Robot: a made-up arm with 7 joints. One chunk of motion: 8 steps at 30 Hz.
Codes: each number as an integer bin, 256 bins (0 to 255) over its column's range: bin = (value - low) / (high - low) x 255, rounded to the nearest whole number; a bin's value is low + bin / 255 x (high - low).
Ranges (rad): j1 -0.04..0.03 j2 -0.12..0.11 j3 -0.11..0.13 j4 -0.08..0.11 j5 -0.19..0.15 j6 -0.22..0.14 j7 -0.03..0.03
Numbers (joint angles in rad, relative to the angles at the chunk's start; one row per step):
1: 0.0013 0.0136 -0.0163 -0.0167 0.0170 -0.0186 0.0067
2: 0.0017 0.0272 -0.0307 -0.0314 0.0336 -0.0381 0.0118
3: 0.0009 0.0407 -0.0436 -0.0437 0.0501 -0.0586 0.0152
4: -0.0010 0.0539 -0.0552 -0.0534 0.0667 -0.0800 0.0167
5: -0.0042 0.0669 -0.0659 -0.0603 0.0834 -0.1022 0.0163
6: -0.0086 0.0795 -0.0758 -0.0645 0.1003 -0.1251 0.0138
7: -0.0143 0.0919 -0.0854 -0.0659 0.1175 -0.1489 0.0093
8: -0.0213 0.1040 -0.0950 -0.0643 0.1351 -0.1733 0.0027
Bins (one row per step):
1: 150 148 100 85 155 143 156
2: 152 163 84 65 168 129 178
3: 149 178 71 49 180 114 192
4: 142 193 58 36 193 99 198
5: 130 207 47 26 205 83 197
6: 114 221 36 21 218 67 186
7: 94 235 26 19 231 50 167
8: 68 248 16 21 244 33 139

